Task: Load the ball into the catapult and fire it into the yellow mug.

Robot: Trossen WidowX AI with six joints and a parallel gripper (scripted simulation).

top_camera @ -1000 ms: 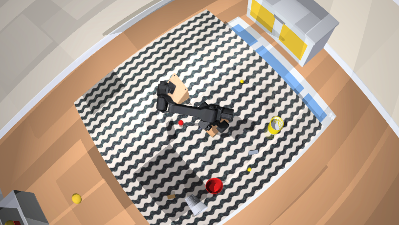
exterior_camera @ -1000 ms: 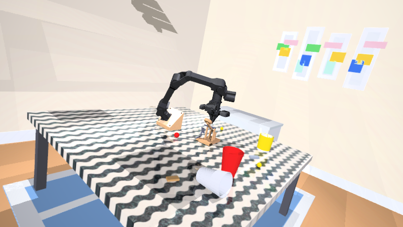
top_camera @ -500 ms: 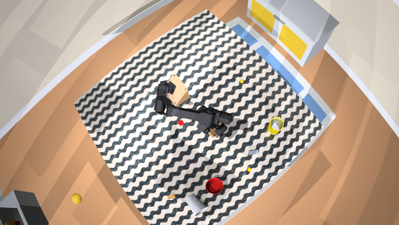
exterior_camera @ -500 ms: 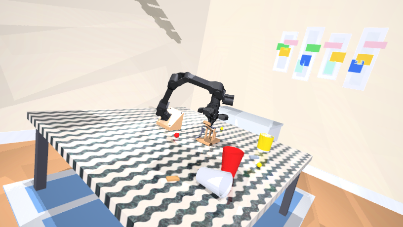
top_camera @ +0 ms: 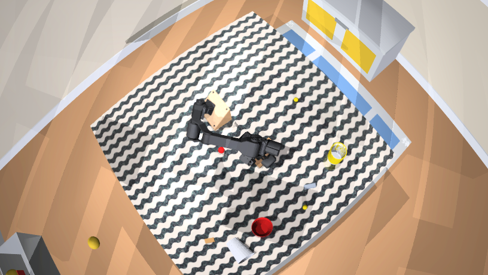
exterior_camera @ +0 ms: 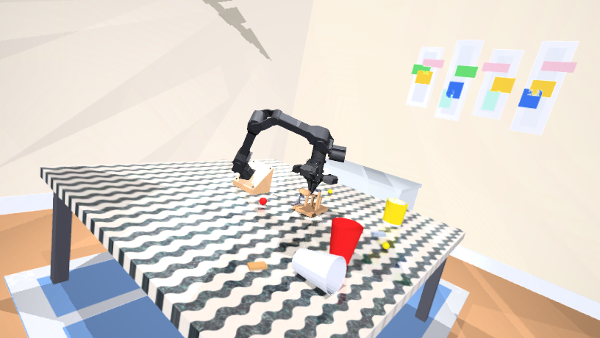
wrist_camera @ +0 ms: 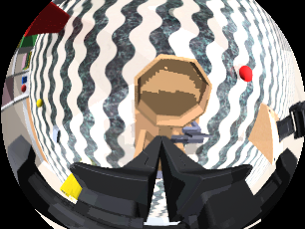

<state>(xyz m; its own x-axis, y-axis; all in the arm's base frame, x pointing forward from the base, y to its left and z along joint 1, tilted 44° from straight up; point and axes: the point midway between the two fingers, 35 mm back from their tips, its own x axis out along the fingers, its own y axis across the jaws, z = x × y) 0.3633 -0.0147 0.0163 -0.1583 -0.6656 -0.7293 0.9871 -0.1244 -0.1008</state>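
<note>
Right now my gripper tip is 30 mm above the wooden catapult, 20 mm past it and 10 mm to the right of it. Also, from my gripper tip: red ball (160 mm behind, 90 mm to the right, 70 mm below); red cup (260 mm ahead, 240 mm to the right, 60 mm below); grey block (280 mm ahead, 80 mm to the left, 80 mm below).
</note>
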